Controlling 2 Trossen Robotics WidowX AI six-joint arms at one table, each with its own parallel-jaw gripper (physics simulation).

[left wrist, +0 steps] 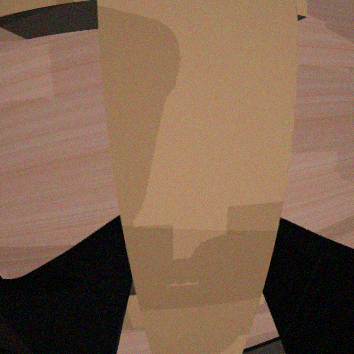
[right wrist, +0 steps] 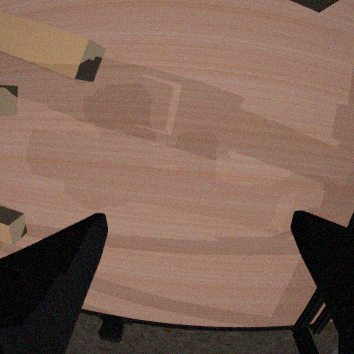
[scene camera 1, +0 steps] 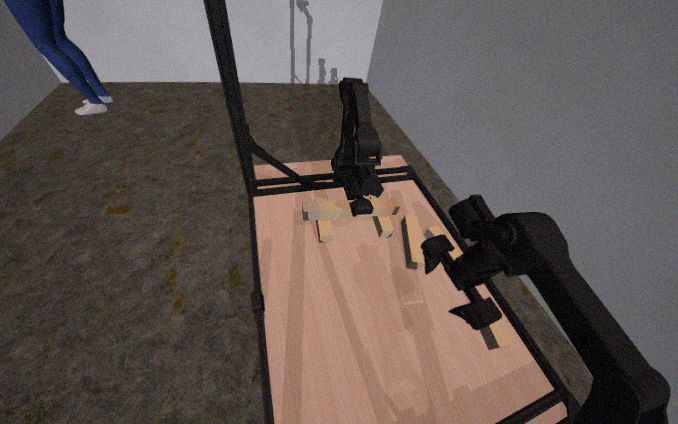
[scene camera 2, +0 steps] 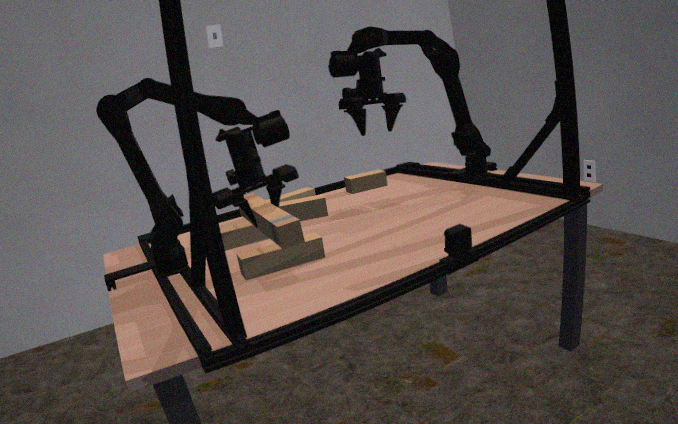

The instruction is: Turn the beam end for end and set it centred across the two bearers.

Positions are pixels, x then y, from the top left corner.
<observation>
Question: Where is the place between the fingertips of my right gripper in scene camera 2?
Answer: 377, 133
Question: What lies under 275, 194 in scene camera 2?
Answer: My left gripper.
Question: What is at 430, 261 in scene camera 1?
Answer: My right gripper.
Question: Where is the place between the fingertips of my left gripper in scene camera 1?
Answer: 352, 211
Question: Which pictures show the beam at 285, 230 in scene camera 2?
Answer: The left wrist view, scene camera 1 and scene camera 2 only.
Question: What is my left gripper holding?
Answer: A beam.
</observation>
